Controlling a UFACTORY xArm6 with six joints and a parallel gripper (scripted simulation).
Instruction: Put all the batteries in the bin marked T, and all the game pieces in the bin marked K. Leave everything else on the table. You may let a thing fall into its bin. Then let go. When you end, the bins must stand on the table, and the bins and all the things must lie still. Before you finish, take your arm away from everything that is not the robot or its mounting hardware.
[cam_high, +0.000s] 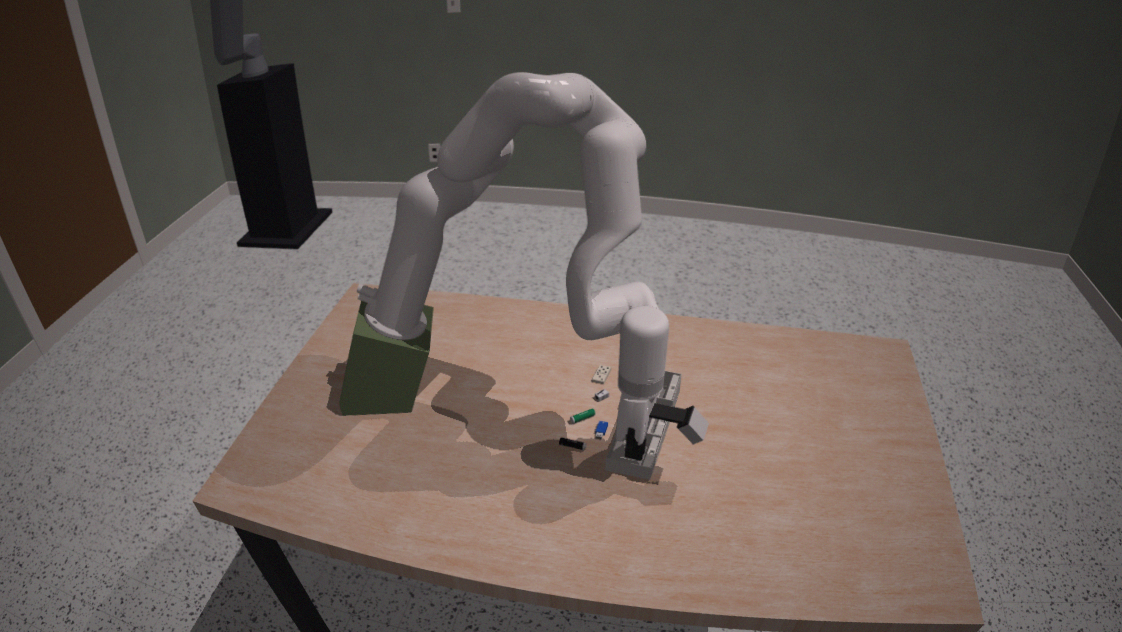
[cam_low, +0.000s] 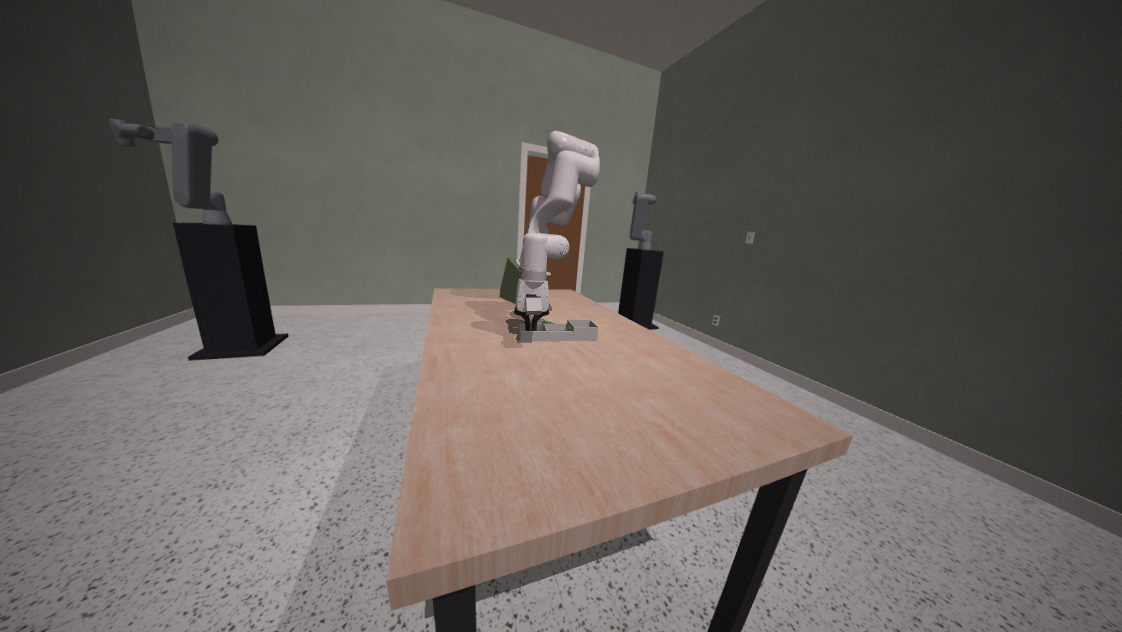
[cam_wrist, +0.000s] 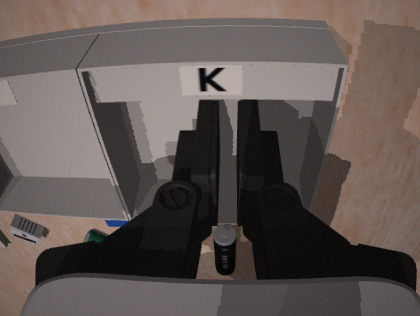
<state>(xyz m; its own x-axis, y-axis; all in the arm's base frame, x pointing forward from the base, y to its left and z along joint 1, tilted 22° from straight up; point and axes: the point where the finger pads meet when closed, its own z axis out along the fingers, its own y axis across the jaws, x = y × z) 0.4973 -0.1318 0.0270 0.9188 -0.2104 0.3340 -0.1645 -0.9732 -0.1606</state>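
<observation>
Now: the bin 9 cm to the left of my hand, 1 cm below it and 1 cm ahead of it. Round my hand: black battery (12 cm behind, 3 cm below, 2 cm to the left); green battery (11 cm behind, 10 cm to the left, 3 cm below); blue item (7 cm to the left, 7 cm behind, 3 cm below).
</observation>
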